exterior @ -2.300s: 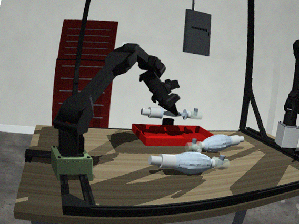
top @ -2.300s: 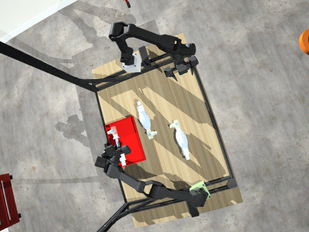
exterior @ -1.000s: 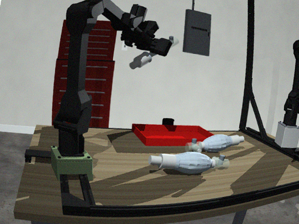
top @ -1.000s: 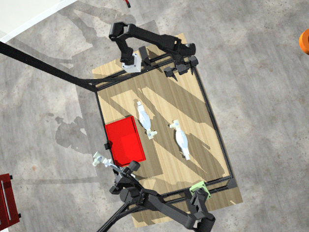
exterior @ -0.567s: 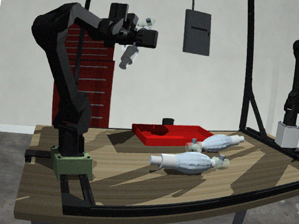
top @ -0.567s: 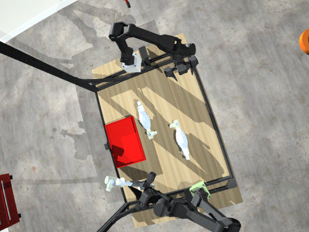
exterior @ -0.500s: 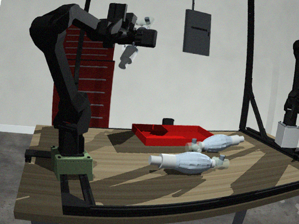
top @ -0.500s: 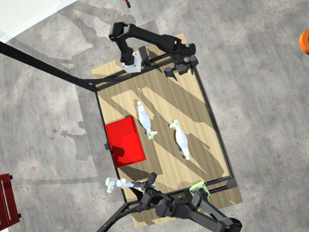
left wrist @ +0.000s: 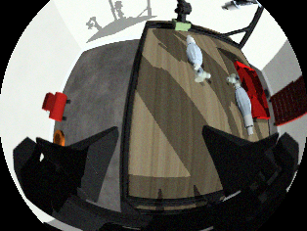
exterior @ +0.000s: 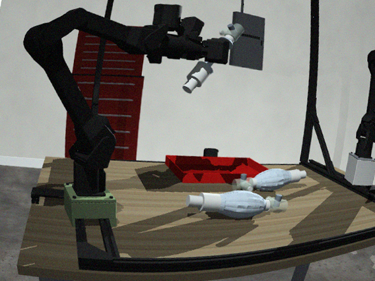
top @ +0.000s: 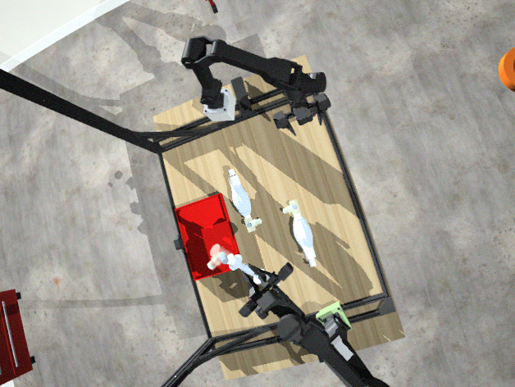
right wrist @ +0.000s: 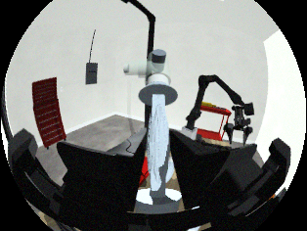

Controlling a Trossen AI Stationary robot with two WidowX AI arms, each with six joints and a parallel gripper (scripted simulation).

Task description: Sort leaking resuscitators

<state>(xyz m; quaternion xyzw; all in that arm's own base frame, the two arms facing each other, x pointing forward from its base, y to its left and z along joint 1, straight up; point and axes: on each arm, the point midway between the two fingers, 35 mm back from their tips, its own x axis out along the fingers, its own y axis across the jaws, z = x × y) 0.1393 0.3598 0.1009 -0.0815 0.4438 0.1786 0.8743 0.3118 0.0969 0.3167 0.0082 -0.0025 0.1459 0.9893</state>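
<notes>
The red tray is 37 cm below my right hand, 20 cm to the left of it and 20 cm behind it.
</notes>
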